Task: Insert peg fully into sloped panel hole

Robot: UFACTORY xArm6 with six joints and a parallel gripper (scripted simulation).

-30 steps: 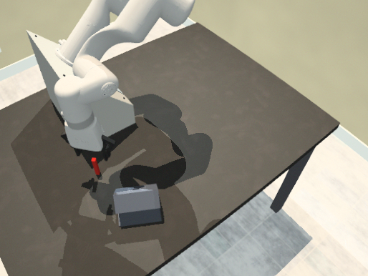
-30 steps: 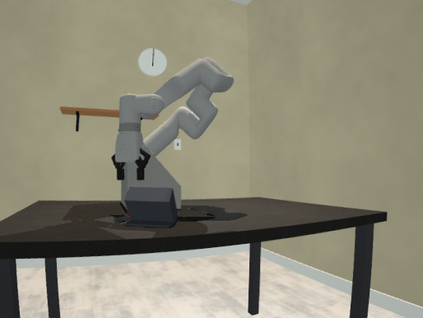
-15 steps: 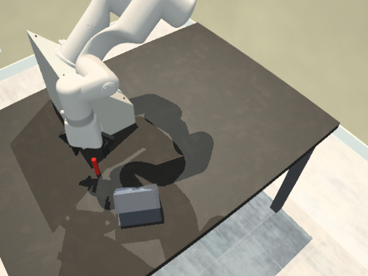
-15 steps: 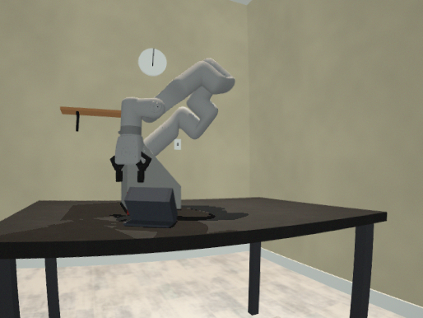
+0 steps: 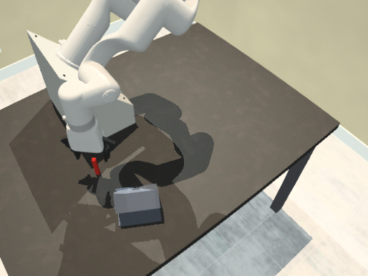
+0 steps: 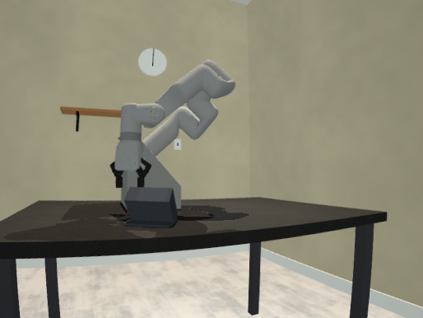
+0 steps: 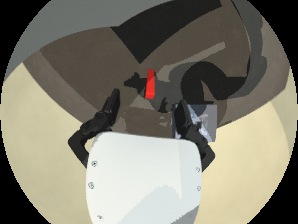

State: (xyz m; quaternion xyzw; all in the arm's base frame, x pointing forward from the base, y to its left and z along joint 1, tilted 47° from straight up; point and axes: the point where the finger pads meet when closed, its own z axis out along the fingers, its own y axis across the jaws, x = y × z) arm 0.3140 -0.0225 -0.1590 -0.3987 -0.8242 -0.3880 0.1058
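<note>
My hand is 6 cm above the peg.
</note>
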